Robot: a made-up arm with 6 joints. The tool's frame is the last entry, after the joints.
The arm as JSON. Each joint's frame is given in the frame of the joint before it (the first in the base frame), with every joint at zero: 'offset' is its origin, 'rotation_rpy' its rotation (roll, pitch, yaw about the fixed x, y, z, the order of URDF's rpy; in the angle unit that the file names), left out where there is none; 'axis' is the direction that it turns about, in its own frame. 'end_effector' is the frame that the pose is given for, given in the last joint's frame.
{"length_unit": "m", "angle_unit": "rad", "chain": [
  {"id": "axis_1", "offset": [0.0, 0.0, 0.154], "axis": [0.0, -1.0, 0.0]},
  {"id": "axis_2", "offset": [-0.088, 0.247, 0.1], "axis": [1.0, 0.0, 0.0]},
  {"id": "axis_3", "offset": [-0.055, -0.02, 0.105], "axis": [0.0, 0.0, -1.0]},
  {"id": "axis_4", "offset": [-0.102, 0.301, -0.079], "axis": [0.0, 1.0, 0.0]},
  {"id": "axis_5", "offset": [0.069, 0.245, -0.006], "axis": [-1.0, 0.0, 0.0]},
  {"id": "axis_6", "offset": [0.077, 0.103, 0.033], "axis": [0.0, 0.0, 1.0]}
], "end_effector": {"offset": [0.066, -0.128, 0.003]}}
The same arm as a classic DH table. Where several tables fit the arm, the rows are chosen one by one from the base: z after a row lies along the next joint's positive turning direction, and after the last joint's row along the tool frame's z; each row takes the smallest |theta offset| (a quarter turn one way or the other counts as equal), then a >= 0, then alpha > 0; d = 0 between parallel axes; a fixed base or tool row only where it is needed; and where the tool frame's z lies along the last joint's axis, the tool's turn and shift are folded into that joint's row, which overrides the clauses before.
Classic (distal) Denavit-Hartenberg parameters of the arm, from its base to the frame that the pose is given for. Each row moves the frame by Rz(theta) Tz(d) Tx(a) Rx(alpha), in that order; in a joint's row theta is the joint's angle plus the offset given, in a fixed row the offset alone. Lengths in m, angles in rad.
base (fixed): theta offset 0  d 0.154  a 0  alpha 1.5708
axis_1: theta offset 1.5708  d -0.247  a 0.1  alpha 1.5708
axis_2: theta offset 1.5708  d -0.143  a 0.02  alpha -1.5708
axis_3: theta offset 1.5708  d -0.026  a 0.102  alpha -1.5708
axis_4: theta offset -1.5708  d 0.546  a 0.006  alpha -1.5708
axis_5: theta offset -1.5708  d -0.146  a 0.103  alpha 1.5708
axis_6: theta offset 0.4761  d 0  a -0.144  alpha 0
tool (fixed): theta offset -2.0469  d 0.036  a 0  alpha 0

